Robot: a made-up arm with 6 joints.
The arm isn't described. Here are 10 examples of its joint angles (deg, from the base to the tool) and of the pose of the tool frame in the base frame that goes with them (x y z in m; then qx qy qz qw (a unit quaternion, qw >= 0)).
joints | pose
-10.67 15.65 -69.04 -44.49 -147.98 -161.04 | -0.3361 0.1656 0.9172 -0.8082 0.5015 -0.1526 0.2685
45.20 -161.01 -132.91 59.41 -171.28 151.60 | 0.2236 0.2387 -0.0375 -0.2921 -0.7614 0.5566 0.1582
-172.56 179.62 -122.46 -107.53 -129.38 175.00 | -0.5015 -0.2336 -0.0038 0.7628 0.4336 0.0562 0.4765
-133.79 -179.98 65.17 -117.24 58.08 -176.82 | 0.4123 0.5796 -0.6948 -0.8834 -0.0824 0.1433 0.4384
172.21 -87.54 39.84 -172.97 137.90 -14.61 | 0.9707 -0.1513 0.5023 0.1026 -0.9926 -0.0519 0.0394
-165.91 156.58 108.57 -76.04 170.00 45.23 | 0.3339 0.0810 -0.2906 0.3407 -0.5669 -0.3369 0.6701
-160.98 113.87 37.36 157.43 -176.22 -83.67 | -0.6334 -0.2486 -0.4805 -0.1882 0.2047 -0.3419 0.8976
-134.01 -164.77 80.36 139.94 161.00 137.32 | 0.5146 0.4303 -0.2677 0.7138 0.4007 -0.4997 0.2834
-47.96 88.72 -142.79 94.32 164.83 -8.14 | 0.0848 0.0261 0.5052 -0.4595 0.7616 -0.3971 0.2261
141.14 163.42 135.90 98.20 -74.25 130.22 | 0.4891 -0.2152 0.1219 -0.1464 0.5935 0.3617 0.7039
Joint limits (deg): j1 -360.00..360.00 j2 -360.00..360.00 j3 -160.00..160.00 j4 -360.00..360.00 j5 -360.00..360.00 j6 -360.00..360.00
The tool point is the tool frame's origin. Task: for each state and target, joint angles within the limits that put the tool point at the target. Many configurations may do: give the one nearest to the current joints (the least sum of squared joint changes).
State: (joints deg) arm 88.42 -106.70 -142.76 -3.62 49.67 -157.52
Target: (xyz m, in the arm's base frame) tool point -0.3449 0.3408 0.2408
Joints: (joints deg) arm 129.10 -155.13 -160.00 8.05 50.36 -157.52
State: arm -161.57 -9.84 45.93 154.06 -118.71 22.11
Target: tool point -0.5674 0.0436 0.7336
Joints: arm -180.76 -6.23 76.63 152.47 -124.13 22.11
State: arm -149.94 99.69 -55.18 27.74 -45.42 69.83
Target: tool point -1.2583 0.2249 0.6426
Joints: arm -190.89 77.67 -9.52 28.65 -10.91 69.83
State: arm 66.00 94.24 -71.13 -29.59 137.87 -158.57
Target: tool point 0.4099 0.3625 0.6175
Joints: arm 43.63 104.43 -103.03 -36.04 149.76 -158.57
